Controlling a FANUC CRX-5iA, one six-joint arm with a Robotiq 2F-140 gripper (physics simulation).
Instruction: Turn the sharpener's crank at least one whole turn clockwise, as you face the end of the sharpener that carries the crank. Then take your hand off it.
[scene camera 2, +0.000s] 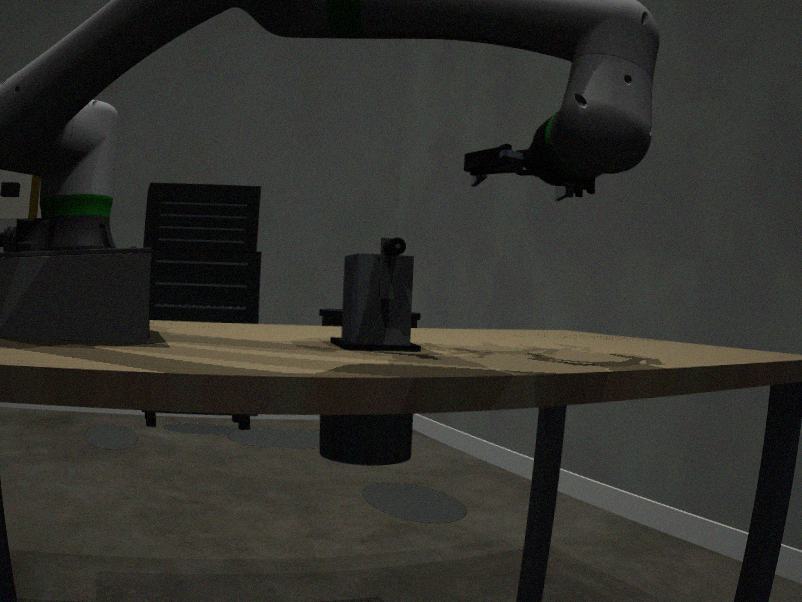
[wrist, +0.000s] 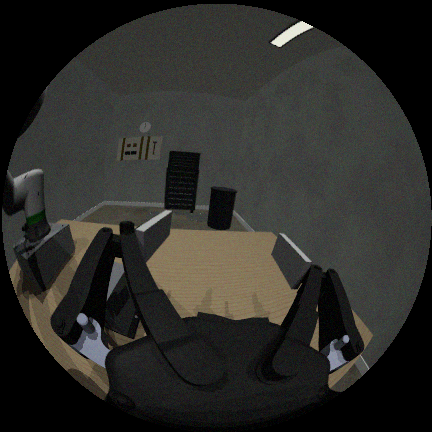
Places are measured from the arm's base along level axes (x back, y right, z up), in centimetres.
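Pixels of known places: gripper, between the fingertips: (scene camera 2: 516, 184) (wrist: 224, 234); arm's base, origin of its link: (scene camera 2: 74, 258) (wrist: 38, 234).
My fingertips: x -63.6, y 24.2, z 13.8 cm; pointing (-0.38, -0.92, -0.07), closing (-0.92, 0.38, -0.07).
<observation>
Ahead of a thing's pixels: the offset from my fingertips to its top centre.
The grey sharpener (scene camera 2: 359, 298) (wrist: 115, 279) stands upright on its dark base on the table. In the scene view its crank {dx +22.0, dy +0.8, dz -10.2 cm} (scene camera 2: 386, 285) faces the camera, with the arm upright and the round black knob {dx +22.7, dy +3.2, dz -10.3 cm} (scene camera 2: 394, 246) at the top, just above the body. In the wrist view the sharpener is at lower left, partly hidden behind the left finger; the crank cannot be made out there. My gripper (scene camera 2: 520, 184) (wrist: 224, 234) is open and empty, higher than the sharpener and to its right in the scene view, apart from the crank.
The wooden table (scene camera 2: 492, 395) (wrist: 215, 265) bears the robot's grey base block (scene camera 2: 74, 298) (wrist: 55, 255) at the left. A dark drawer cabinet (scene camera 2: 204, 252) (wrist: 182, 181) and a black bin (scene camera 2: 366, 440) (wrist: 221, 207) stand on the floor beyond the table. Walls rise behind.
</observation>
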